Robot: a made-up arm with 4 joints.
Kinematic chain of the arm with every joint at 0, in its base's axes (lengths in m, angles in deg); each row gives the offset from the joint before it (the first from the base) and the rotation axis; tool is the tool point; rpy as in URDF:
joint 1: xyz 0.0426 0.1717 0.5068 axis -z
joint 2: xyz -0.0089 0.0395 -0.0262 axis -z
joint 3: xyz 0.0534 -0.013 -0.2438 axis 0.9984 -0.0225 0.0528
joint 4: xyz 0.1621 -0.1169 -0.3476 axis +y
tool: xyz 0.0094 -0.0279 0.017 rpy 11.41 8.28 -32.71
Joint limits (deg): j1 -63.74..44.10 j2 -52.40..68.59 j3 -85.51..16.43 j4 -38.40..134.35
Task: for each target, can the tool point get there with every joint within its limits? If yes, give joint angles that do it. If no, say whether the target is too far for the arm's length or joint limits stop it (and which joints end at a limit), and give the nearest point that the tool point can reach.
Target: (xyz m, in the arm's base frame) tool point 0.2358 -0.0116 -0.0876
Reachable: yes | joints 16.73 -5.67 -4.26 23.57
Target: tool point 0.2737 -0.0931 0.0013
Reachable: yes | joints 20.86 -20.91 -27.82 43.11
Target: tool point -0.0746 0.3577 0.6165
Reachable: no: joint limits stop it (at a limit: joint 1, joint 2, joint 3, joint 4) | nearest point -0.3418 0.1765 0.3587 | short by 0.413 m
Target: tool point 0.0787 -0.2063 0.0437
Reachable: yes | joints 25.83 1.04 -38.88 117.60
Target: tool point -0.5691 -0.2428 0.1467
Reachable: no: too far | nearest point -0.3184 -0.0729 0.1837 | short by 0.305 m
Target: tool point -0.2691 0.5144 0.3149
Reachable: no: joint limits stop it (at a limit: joint 1, joint 2, joint 4) | nearest point -0.3521 0.1789 0.3200 | short by 0.346 m
